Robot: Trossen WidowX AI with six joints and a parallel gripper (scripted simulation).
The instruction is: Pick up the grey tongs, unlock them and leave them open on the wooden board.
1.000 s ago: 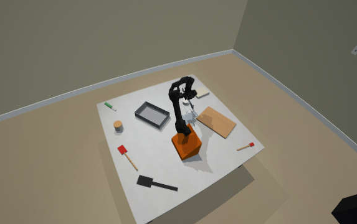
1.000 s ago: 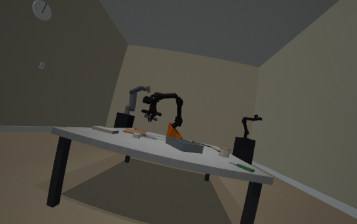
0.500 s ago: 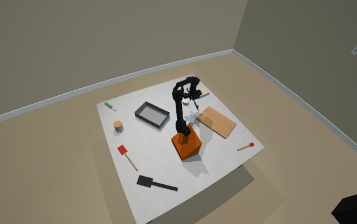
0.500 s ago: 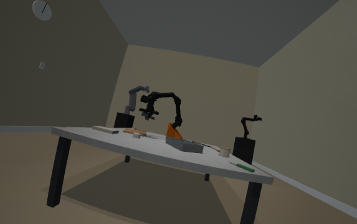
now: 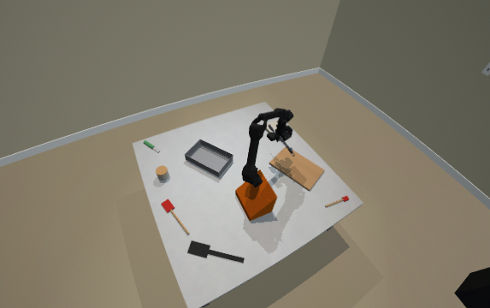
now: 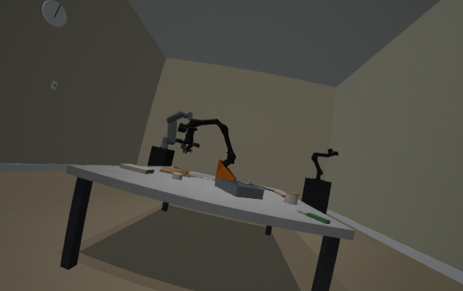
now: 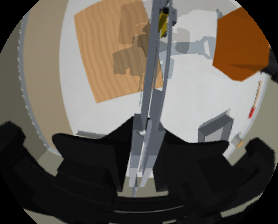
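My gripper tip is now 16 cm past the wooden board, 11 cm to the left of it and 17 cm above it. From my gripper tip the other things lie so: beige slab: 29 cm ahead, 18 cm to the right, 16 cm below; then white puck: 21 cm ahead, 7 cm to the left, 16 cm below; then grey roasting tin: 17 cm ahead, 47 cm to the left, 15 cm below.
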